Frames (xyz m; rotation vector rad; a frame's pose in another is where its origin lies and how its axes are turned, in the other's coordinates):
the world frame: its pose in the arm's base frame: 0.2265 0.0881 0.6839 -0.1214 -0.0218 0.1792
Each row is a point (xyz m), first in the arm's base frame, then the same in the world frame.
Working: the arm's base frame: its pose in the world frame: -0.2460 0.0376 -0.6818 0.1214 0.0218 -0.1792

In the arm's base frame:
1: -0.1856 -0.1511 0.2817
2: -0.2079 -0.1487 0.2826
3: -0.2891 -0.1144 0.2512
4: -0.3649 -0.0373 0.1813
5: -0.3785 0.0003 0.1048
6: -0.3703 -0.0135 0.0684
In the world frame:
1: -0.4526 -0.1117 -0.4141
2: -0.4741 -0.1055 -0.4122
3: -0.5482 -0.0538 -0.4367
4: -0.6097 0.0434 -0.4945
5: -0.6172 0.0919 -0.5655
6: -0.6120 0.0814 -0.6035

